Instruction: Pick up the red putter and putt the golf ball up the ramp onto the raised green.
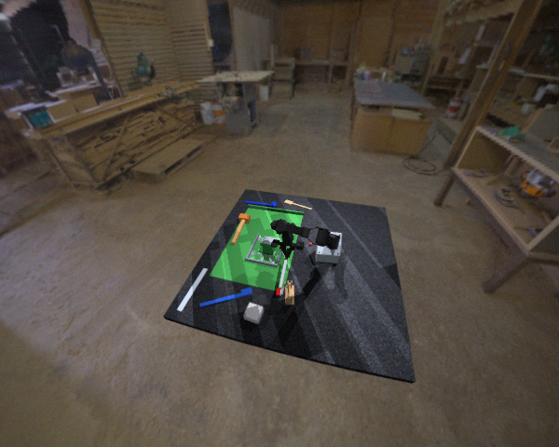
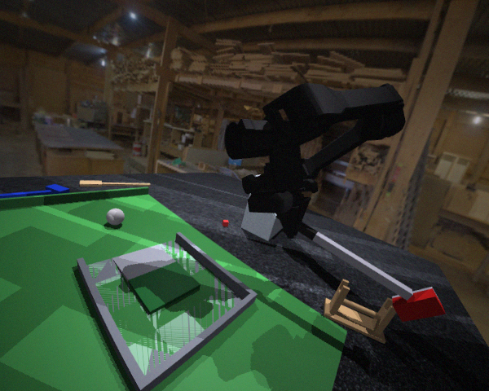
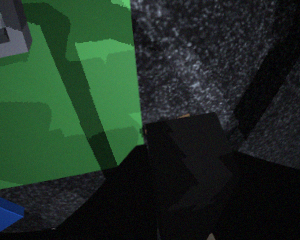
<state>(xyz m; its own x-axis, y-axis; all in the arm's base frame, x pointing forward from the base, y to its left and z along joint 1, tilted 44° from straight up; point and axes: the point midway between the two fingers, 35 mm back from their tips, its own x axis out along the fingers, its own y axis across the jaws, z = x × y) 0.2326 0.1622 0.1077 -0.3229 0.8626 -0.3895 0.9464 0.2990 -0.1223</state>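
Now: the red putter 20 mm behind my gripper tip, 110 mm to the left of it and 10 mm above it. From my gripper tip the other things lie so: green mat (250 mm ahead, 180 mm to the right, 130 mm below); then white block (80 mm ahead, 340 mm to the left, 110 mm below); then white golf ball (210 mm ahead, 370 mm to the right, 110 mm below).
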